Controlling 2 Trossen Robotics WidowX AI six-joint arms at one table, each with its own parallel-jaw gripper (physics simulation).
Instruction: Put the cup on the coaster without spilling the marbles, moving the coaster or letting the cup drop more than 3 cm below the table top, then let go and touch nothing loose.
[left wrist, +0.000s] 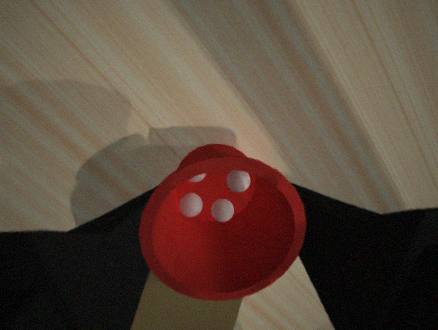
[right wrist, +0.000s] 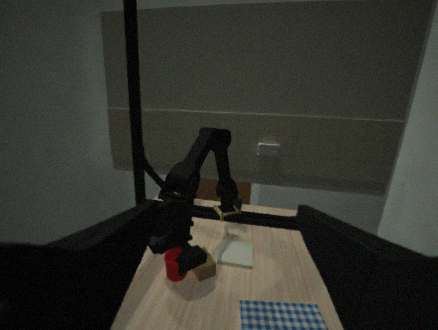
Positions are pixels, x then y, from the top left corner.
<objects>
left gripper: left wrist 220, 188; right wrist 174, 267
right gripper: right wrist 228, 209; not seen in the left wrist view (out of frame)
pale square coaster: right wrist 232, 253; not seen in the left wrist view (out of frame)
</objects>
